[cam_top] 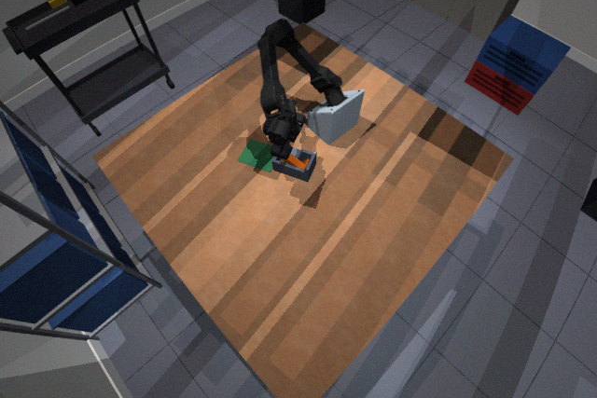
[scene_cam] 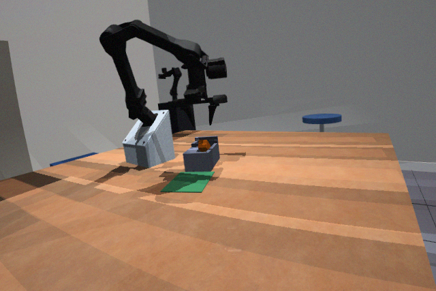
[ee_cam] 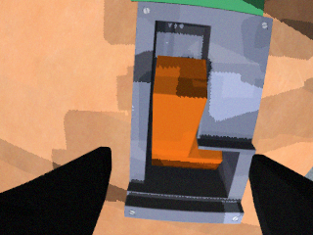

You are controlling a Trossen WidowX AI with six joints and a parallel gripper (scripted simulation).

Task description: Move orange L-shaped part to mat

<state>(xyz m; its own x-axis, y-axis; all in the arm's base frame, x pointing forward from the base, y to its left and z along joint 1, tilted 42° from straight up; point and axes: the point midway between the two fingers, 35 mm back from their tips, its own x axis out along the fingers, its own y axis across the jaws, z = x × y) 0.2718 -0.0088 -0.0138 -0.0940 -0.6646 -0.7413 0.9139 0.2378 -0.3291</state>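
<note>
Now: the orange L-shaped part 100 mm below my gripper tip, 30 mm to the left of it and 30 mm behind it. Round my gripper tip: green mat: 160 mm below, 140 mm to the right, 40 mm ahead.
</note>
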